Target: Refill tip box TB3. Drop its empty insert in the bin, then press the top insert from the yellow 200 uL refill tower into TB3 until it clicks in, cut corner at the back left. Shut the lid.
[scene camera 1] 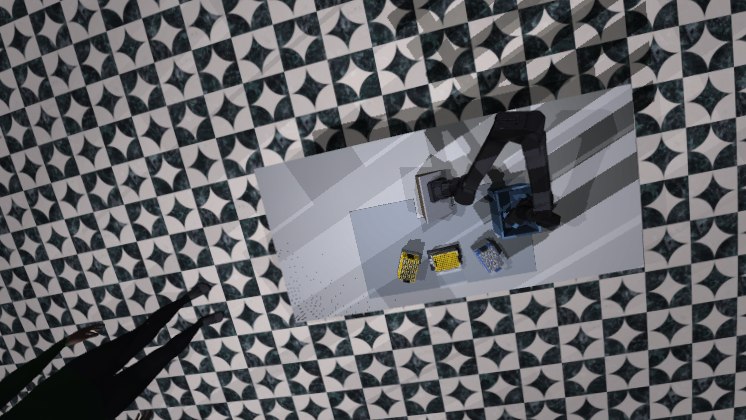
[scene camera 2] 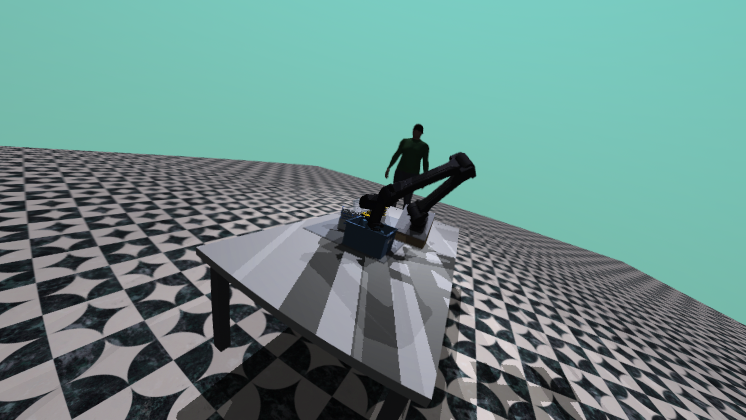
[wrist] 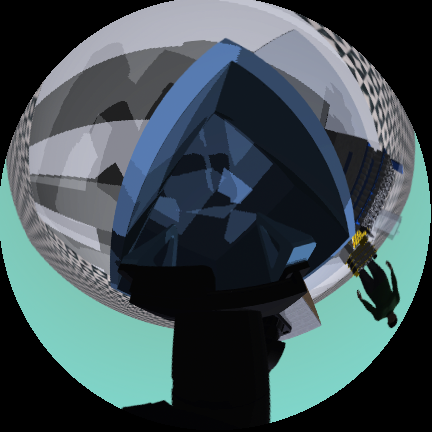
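My gripper [scene camera 1: 521,217] [scene camera 2: 374,222] is open and reaches down into the top of the blue bin [scene camera 1: 497,225] [scene camera 2: 365,242]. Nothing shows between the fingers. In the wrist view the bin [wrist: 158,137] fills the picture, and its dark inside shows only patches of light and shade. A yellow refill tower [scene camera 1: 408,266] stands at the front of the mat. Beside it are a grey tip box with a yellow insert [scene camera 1: 445,260] and a blue box with a grey perforated top [scene camera 1: 489,256]. I cannot read which box is TB3. The wrist view shows the blue box [wrist: 372,183] and a yellow one [wrist: 360,252] at its right edge.
The boxes and the bin stand on a lighter grey mat [scene camera 1: 380,229] on the grey table [scene camera 1: 312,198] [scene camera 2: 270,261]. The arm's base sits on a pale plate [scene camera 1: 423,201] behind the boxes. A person [scene camera 2: 410,157] [wrist: 381,296] stands on the floor beyond the table.
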